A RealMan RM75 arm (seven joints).
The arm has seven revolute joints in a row. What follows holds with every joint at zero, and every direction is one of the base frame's. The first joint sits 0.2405 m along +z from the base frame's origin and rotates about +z. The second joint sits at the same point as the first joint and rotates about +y. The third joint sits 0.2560 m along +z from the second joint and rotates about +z. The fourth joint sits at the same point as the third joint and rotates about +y. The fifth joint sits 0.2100 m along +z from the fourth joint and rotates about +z. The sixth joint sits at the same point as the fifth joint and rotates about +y. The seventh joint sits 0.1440 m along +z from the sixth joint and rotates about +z. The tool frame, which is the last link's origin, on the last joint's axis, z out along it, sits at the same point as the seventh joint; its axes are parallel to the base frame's.
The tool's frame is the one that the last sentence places.
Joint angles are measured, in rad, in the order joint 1, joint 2, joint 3, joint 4, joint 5, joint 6, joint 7. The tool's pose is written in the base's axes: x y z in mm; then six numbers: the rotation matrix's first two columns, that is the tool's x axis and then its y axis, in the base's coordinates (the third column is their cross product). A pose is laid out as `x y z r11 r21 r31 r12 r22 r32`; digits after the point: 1 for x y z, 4 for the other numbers.
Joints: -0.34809, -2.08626, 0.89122, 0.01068, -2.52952, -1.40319, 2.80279
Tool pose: -355.9 281.9 9.3 0.6509 -0.1013 0.7524 0.7386 -0.1444 -0.6585
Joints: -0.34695, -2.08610, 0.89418, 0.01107, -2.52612, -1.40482, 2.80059
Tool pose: -355.6 281.5 8.7 0.6505 -0.1002 0.7529 0.7382 -0.1500 -0.6577
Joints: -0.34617, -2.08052, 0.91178, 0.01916, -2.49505, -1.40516, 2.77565
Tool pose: -353.0 282.0 6.5 0.6473 -0.0894 0.7570 0.7339 -0.1952 -0.6506
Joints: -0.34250, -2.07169, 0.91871, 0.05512, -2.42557, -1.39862, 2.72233
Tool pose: -348.7 285.4 6.7 0.6422 -0.0779 0.7625 0.7242 -0.2642 -0.6369
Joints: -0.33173, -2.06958, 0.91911, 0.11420, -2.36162, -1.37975, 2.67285
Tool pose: -345.4 289.5 8.9 0.6462 -0.0701 0.7599 0.7087 -0.3142 -0.6317
